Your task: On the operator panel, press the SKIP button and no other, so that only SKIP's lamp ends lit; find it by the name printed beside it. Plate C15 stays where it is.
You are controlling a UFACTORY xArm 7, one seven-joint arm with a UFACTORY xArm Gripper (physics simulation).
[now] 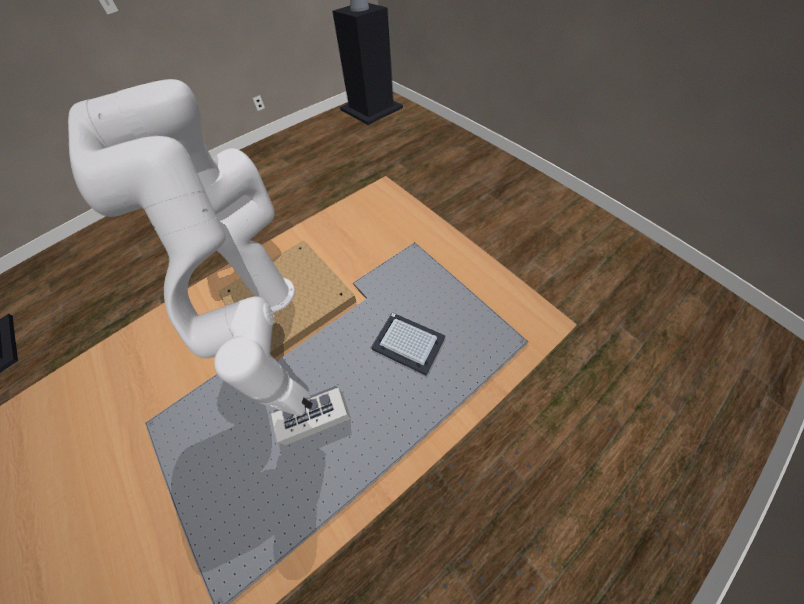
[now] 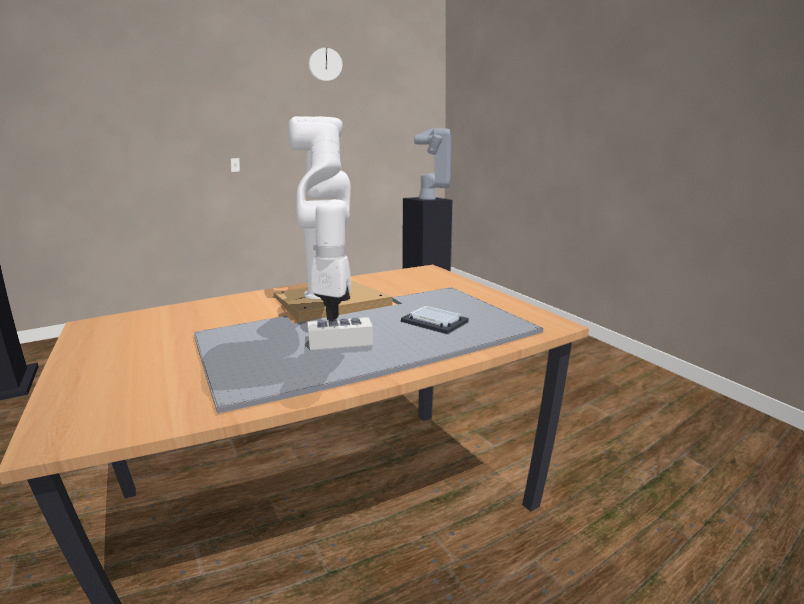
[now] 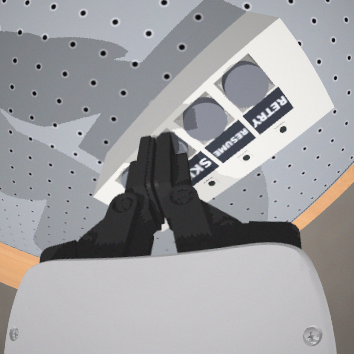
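Pixels of known places: gripper, fingertip midpoint: (image 2: 332, 319) (image 3: 161, 154); arm's base, origin of the base link: (image 1: 275, 295).
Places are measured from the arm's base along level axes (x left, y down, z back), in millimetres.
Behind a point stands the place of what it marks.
Observation:
The operator panel (image 1: 315, 431) {z -408, x -128, y -4 mm} (image 2: 340, 336) {z -409, x -127, y -19 mm} (image 3: 305, 85) {z -409, x -48, y -40 mm} is a white box with a row of grey round buttons, dark name labels and small lamps. My gripper (image 1: 307, 404) {z -350, x -121, y -47 mm} (image 2: 332, 317) {z -350, x -121, y -47 mm} (image 3: 161, 154) {z -350, x -121, y -47 mm} is shut and empty, pointing down at the panel. Its fingertips cover most of the SKIP button (image 3: 180, 145) {z -359, x -113, y -44 mm}; I cannot tell whether they touch it. The SKIP label (image 3: 202, 169) {z -381, x -127, y -41 mm} is partly hidden. The RESUME button (image 3: 206, 119) {z -365, x -92, y -44 mm} and RETRY button (image 3: 246, 84) {z -375, x -65, y -44 mm} show beside it. The SKIP lamp (image 3: 212, 183) {z -393, x -135, y -41 mm} looks dark, as do RESUME's and RETRY's. Plate C15 (image 1: 409, 341) {z -393, x 189, y -12 mm} (image 2: 434, 316) {z -405, x 175, y -13 mm} sits in a black holder.
Another button (image 3: 126, 176) {z -336, x -148, y -43 mm} is mostly hidden behind the left finger, and its name is hidden. The panel and the plate's holder (image 1: 383, 351) {z -363, x 123, y 1 mm} (image 2: 448, 327) {z -469, x 177, y 1 mm} stand on a grey perforated board (image 1: 415, 273) {z -231, x 367, y 12 mm} (image 2: 259, 383) {z -494, x -377, y 12 mm}. The arm's base stands on a wooden block (image 1: 318, 279) {z -47, x 131, y -3 mm} (image 2: 363, 299) {z -154, x 79, y -12 mm} behind.

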